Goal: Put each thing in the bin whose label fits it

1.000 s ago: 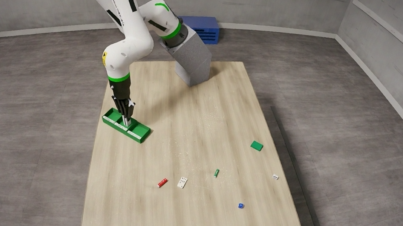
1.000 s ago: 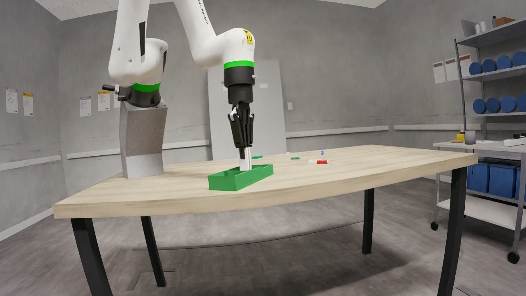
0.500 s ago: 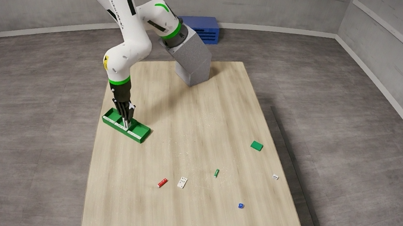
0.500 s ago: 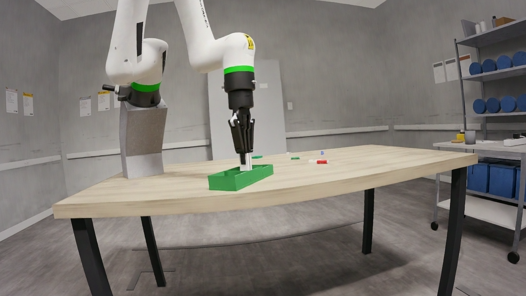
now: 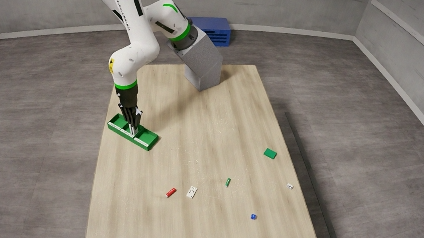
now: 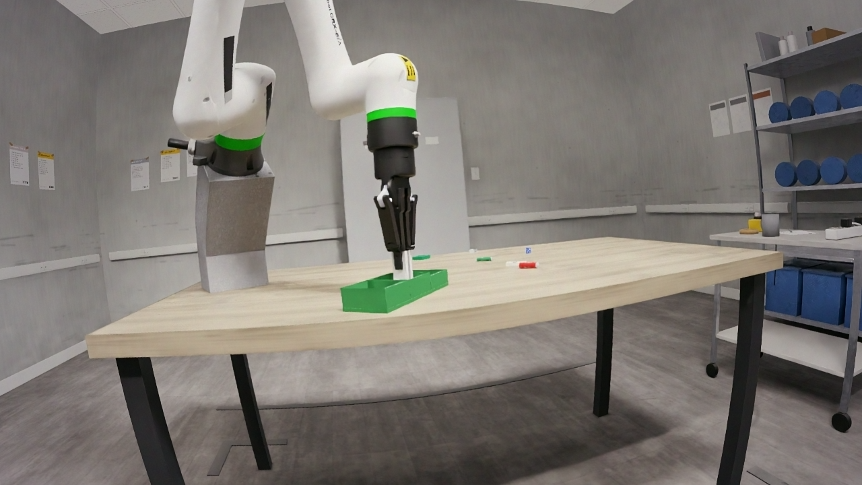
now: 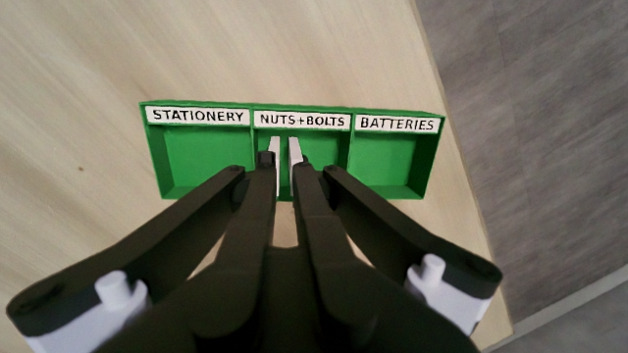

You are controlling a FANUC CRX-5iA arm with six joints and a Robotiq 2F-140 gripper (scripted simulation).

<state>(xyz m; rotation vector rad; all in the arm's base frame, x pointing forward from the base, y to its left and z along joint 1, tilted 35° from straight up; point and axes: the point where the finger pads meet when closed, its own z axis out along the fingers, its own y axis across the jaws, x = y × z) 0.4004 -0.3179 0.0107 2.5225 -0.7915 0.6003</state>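
Now: hand 3 cm above the green three-compartment bin, 1 cm to the left of it and 1 cm past it. From my hand the other things lie so: white domino 33 cm ahead, 23 cm to the left, 4 cm below; then green battery 38 cm to the left, 31 cm ahead, 4 cm below; then red stick-like piece 33 cm ahead, 14 cm to the left, 4 cm below.
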